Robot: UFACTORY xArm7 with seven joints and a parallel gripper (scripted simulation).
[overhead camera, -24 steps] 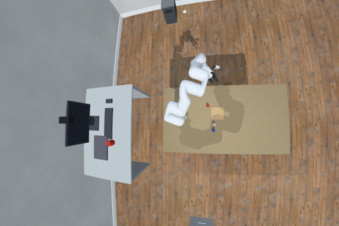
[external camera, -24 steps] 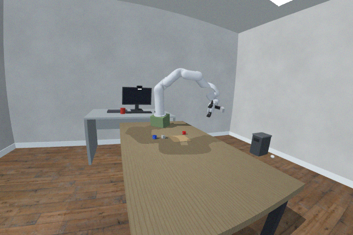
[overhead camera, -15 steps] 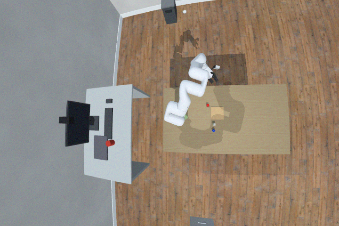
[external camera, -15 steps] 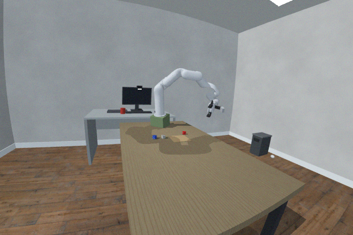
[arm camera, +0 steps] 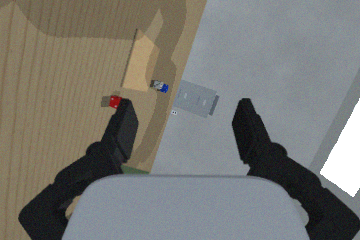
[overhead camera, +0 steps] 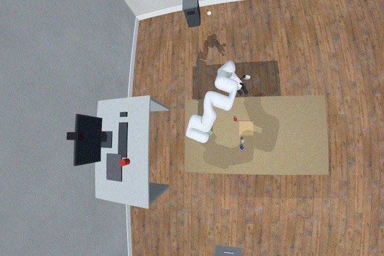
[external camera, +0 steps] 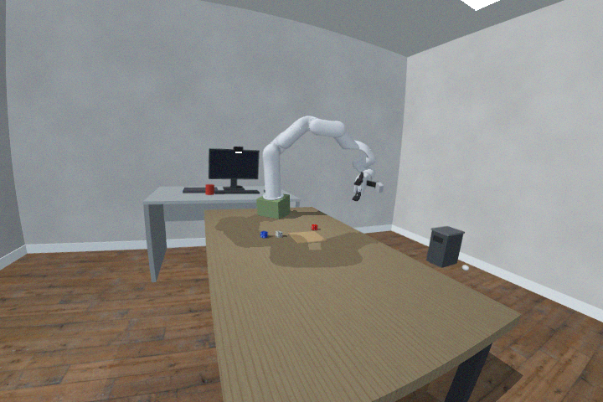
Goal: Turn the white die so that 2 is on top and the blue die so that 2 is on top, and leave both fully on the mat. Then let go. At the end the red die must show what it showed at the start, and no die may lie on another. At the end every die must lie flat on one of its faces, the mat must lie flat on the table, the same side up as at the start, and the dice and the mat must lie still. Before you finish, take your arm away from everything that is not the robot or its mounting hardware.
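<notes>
My hand is 480 mm to the left of the blue die, 200 mm above it and 40 mm short of it. The rest, counted from my hand: red die: 200 mm to the right, 200 mm below, 40 mm behind; then white die: 410 mm to the right, 200 mm below, 40 mm ahead; then tan mat: 280 mm to the right, 210 mm below, 70 mm ahead.
</notes>
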